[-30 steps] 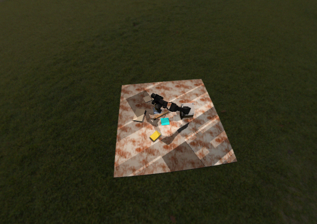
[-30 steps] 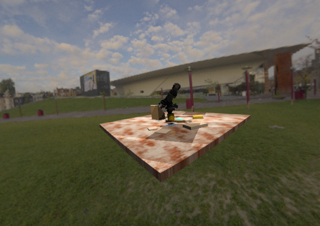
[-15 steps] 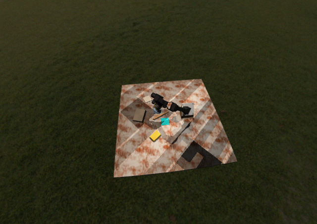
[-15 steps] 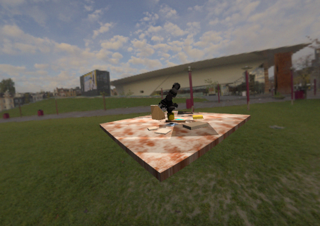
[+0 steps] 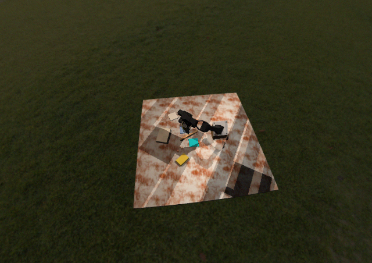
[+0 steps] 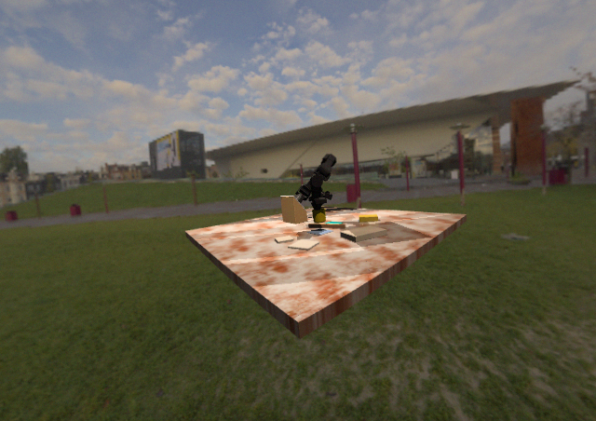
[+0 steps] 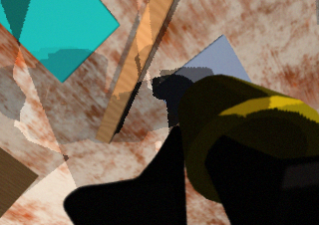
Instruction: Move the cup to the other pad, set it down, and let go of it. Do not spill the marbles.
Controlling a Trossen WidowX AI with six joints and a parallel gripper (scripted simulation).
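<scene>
The teal pad is 15 cm to the left of my gripper tip, 9 cm below it and 6 cm behind it. Also, from my gripper tip: thin orange stick 8 cm below, 6 cm to the left, 1 cm behind; light blue pad 9 cm below, 4 cm ahead, 2 cm to the right; yellow cup 2 cm ahead, 1 cm to the right.
</scene>
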